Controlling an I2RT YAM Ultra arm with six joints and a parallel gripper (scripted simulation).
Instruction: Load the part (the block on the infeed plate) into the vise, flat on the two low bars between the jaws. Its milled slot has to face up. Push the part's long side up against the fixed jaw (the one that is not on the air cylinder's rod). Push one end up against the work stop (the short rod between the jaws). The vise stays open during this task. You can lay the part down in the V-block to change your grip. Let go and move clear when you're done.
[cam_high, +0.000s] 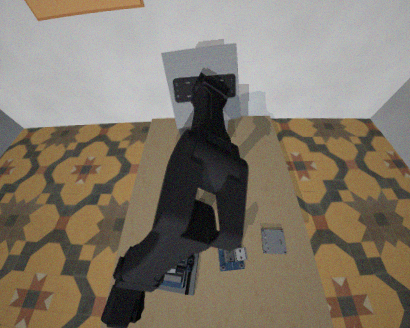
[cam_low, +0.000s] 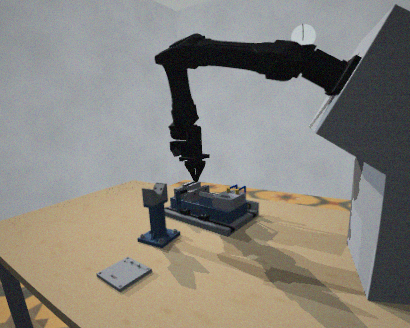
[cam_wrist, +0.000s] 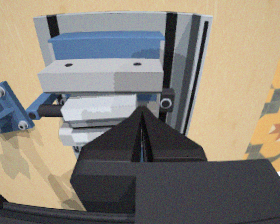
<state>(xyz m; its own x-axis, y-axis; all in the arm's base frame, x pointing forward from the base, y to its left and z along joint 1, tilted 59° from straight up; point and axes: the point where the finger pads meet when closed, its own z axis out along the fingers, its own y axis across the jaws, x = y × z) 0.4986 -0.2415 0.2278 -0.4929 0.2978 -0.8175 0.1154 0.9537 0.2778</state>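
The part is 3 cm to the left of my hand and 1 cm below it. From my hand the other things lie so: fixed jaw 4 cm below, 3 cm to the left, 3 cm ahead; then moving jaw 4 cm to the left, 4 cm below, 3 cm behind; then work stop 8 cm to the left, 2 cm below, 1 cm ahead.
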